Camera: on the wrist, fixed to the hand. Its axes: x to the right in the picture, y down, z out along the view.
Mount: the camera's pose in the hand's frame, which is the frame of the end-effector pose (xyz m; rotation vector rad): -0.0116 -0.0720 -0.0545 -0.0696 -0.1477 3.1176
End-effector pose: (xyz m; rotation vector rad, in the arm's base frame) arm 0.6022 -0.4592 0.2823 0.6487 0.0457 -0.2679
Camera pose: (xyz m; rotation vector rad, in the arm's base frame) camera 0.5745 -0.4787 0.1978 -0.0048 -1.0309 2.6502
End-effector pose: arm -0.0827 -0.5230 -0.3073 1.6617 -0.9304 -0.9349
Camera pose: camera -0.0278 -0.4757 -0.3624 -1.0301 -1.7847 1.1276
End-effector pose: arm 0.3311 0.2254 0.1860 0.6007 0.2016 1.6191
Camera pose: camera 0.3675 0.2368 0.1033 -0.2463 0.6901 -1.4311
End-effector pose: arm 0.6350 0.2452 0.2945 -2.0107 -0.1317 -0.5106
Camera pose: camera 0.5863 0.2339 0.3706 -0.2356 2.2781 1.5195
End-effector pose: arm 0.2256 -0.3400 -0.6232 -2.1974 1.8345 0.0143
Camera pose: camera 0.2837 -0.3295 -0.5539 1.9466 2.3691 0.5903
